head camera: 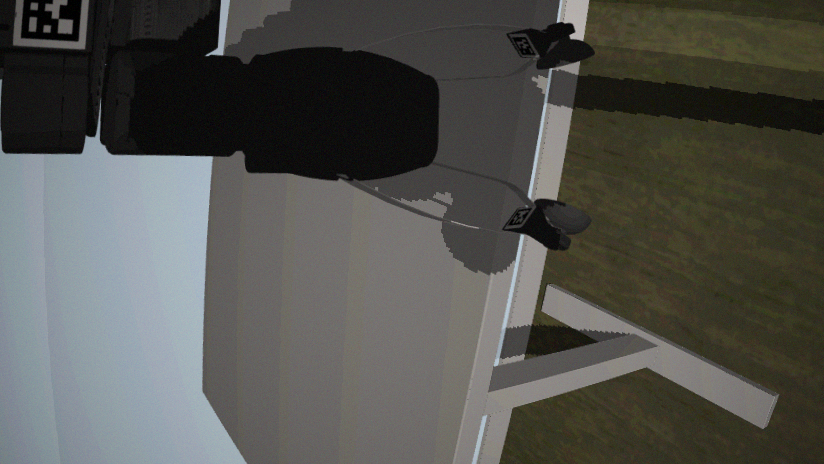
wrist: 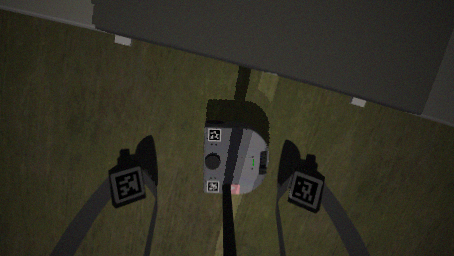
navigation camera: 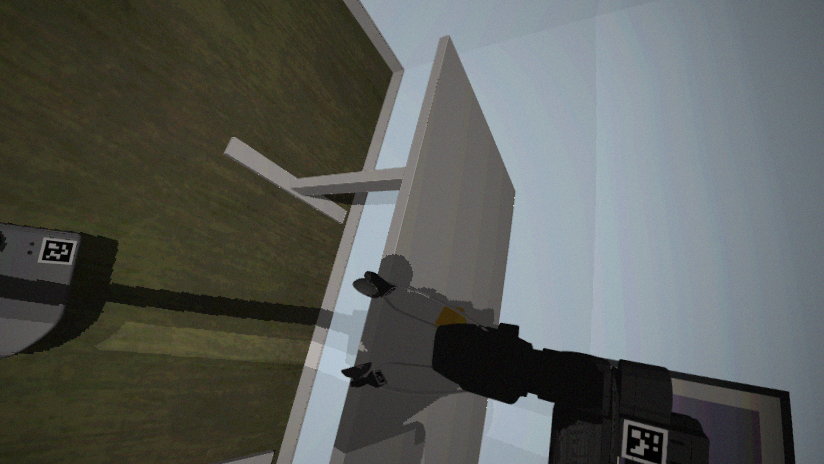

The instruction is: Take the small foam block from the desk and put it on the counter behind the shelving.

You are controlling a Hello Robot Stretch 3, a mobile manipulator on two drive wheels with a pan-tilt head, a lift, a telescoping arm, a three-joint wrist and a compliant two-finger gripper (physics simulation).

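Frame: origin at the robot's base, x left, y ahead, z down, level; metres.
Seen in the pictures: gripper, fingertip midpoint: (head camera: 582, 137) (navigation camera: 351, 324).
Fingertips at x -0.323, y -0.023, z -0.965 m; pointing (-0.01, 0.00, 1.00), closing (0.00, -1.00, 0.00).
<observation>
Offsets run from my fingertips to a thing's middle. "spot": to the spot under its first point. Level surfaces: height alone.
The yellow foam block @[dz -0.008, dx -0.340, dy -0.039 m] (navigation camera: 450, 316) shows in part in the navigation camera view, on the shadowed desk @[dz +0.015 m] (head camera: 345, 317) (navigation camera: 455, 201) (wrist: 250, 30), beside the dark gripper body. In the head camera view it does not show; the arm and gripper body cover part of the desk top. It does not show in the wrist view. My gripper (head camera: 563, 138) (navigation camera: 362, 328) (wrist: 218, 155) is open and empty, fingers wide apart. Its fingertips reach to or past the desk's long edge in the camera views, with the block behind them toward the wrist. The counter and the shelving do not show.
A desk leg @[spot: dz +0.582, dx -0.512, dy +0.411 m] (navigation camera: 345, 181) with a long foot (head camera: 715, 391) stands below the desk. My wheeled base (navigation camera: 28, 311) (wrist: 245, 160) is on the green-brown floor @[dz +0.964 m] (head camera: 691, 230). A pale blue wall (head camera: 115, 288) (navigation camera: 663, 172) runs behind the desk. A framed picture (navigation camera: 791, 426) is at lower right.
</observation>
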